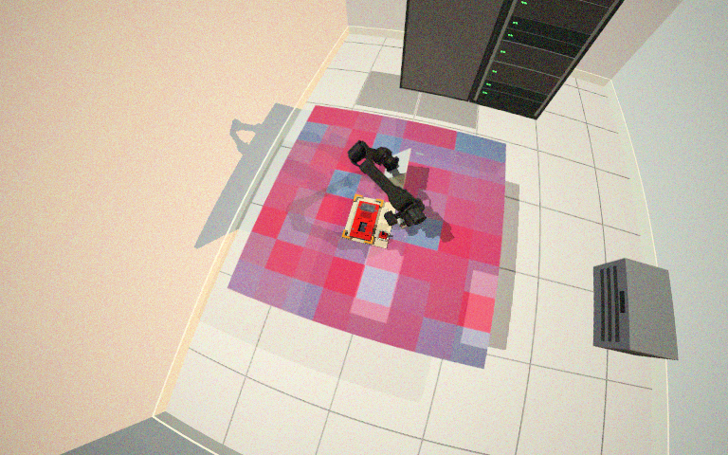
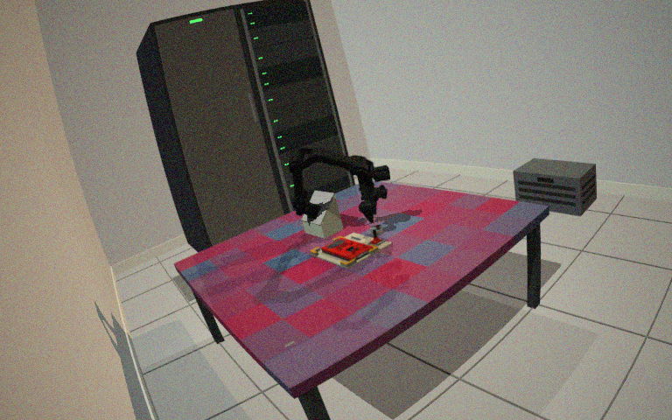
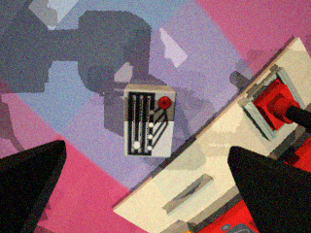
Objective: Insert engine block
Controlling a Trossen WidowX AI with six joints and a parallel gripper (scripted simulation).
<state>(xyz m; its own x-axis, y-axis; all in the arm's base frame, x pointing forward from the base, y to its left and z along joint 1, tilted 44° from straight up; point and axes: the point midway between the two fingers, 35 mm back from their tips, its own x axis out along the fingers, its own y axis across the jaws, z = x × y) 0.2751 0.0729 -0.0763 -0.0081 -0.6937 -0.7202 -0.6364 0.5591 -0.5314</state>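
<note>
Now: gripper tip 50 mm above the grey engine block. Also, from my gripper tip: beige fixture plate (30 mm ahead, 170 mm to the right, 50 mm below).
</note>
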